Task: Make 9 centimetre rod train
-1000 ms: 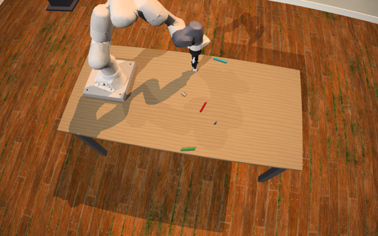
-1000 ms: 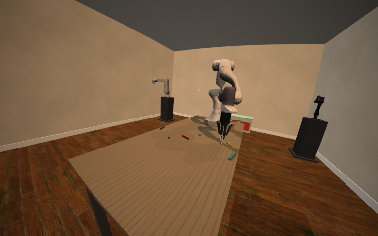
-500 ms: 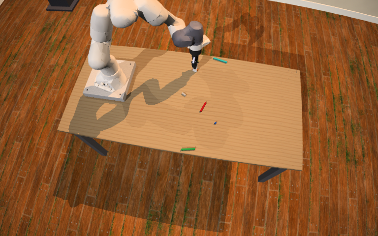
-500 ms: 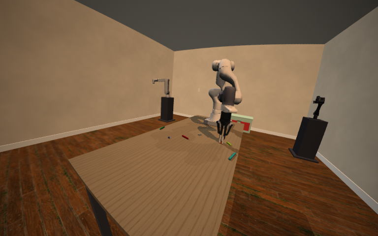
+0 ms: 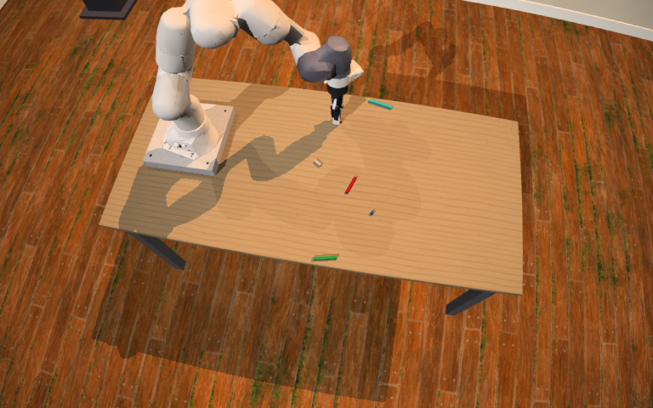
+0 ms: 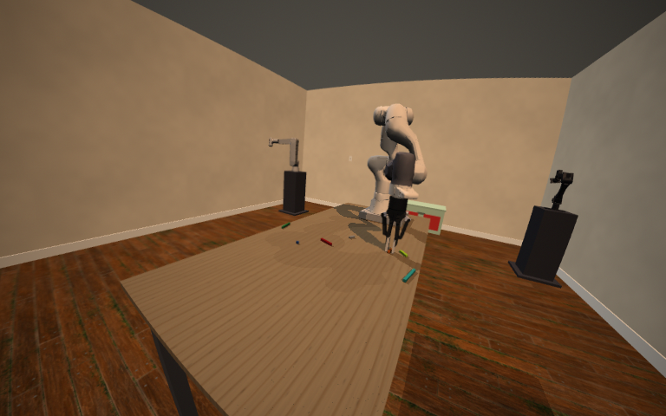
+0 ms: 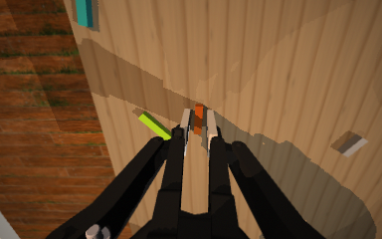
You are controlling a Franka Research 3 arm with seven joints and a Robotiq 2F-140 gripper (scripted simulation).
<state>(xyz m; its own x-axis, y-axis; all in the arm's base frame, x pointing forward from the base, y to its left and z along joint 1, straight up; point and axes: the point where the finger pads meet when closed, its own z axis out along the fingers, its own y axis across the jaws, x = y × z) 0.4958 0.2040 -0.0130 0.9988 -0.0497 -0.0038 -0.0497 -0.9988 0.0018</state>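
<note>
Right now my hand is 30 mm above the orange rod. Also, from my hand: grey rod: 210 mm to the right, 40 mm behind, 30 mm below; lime rod: 60 mm to the left, 30 mm below, 10 mm behind; turquoise rod: 160 mm ahead, 110 mm to the left, 30 mm below.
</note>
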